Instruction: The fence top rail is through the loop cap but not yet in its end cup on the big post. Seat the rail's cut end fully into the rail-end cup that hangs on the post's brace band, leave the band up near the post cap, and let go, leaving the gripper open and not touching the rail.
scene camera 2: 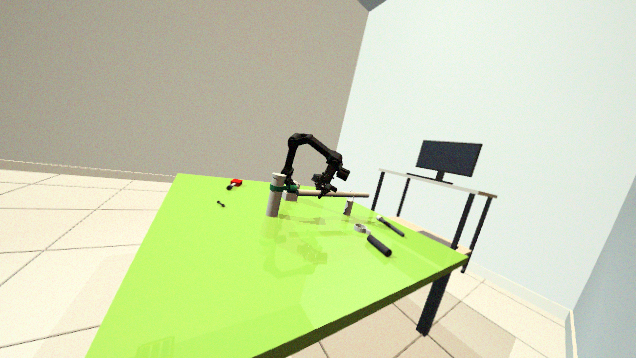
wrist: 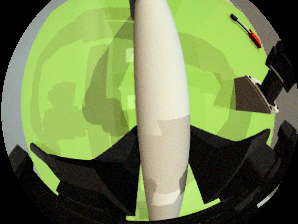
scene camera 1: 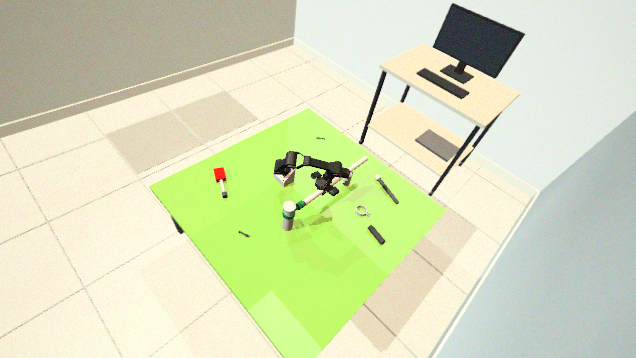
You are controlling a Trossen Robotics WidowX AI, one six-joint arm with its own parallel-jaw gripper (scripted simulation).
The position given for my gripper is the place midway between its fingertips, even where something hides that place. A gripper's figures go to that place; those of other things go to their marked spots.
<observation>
My gripper (wrist: pixel 159 128): 10 cm from the lens. A pale top rail (wrist: pixel 161 92) is 5 cm from the lens.
</observation>
